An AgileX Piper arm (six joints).
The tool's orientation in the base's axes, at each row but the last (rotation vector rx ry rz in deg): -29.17 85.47 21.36; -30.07 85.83 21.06; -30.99 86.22 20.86; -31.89 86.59 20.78; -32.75 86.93 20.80; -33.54 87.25 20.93
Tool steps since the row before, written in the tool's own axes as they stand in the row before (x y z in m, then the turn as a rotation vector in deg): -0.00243 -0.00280 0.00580 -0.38 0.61 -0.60; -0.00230 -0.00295 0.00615 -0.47 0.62 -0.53; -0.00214 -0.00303 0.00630 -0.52 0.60 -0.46; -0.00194 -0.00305 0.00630 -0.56 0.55 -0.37; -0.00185 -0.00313 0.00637 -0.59 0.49 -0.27; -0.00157 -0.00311 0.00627 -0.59 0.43 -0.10
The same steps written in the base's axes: 0.00626 0.00094 0.00271 -0.85 0.22 0.32; 0.00664 0.00106 0.00256 -0.80 0.27 0.41; 0.00682 0.00115 0.00236 -0.74 0.30 0.46; 0.00685 0.00119 0.00211 -0.64 0.31 0.50; 0.00695 0.00124 0.00198 -0.52 0.32 0.53; 0.00687 0.00124 0.00165 -0.35 0.37 0.53
